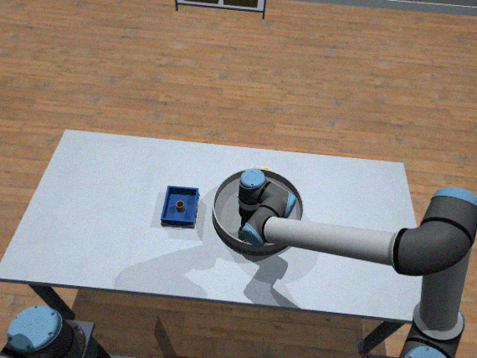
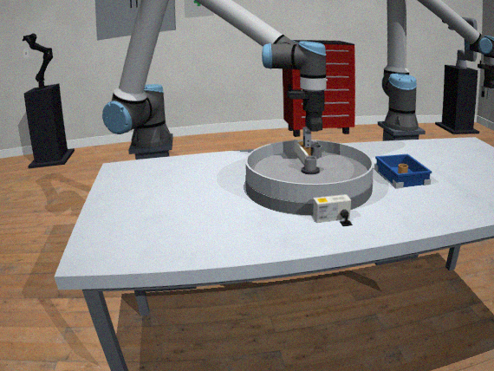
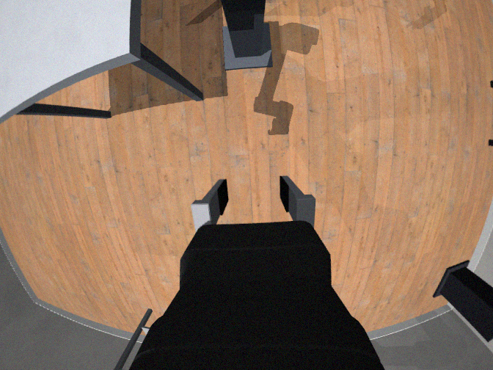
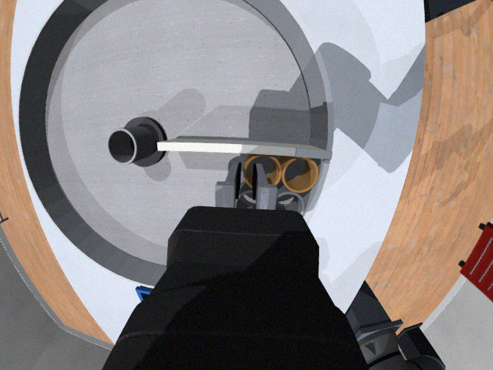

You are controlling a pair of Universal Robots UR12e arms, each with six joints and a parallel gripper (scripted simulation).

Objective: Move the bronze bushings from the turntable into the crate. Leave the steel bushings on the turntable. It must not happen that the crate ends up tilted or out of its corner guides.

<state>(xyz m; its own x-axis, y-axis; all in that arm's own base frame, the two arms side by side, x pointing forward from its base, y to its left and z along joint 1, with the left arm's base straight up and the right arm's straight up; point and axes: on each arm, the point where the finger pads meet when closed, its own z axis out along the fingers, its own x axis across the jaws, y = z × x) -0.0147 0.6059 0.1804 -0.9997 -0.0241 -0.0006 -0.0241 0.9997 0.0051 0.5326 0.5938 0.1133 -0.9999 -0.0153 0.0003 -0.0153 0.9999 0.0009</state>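
Now: the blue crate 340 mm to the left of my right hand, 120 mm ahead of it and 90 mm below it.
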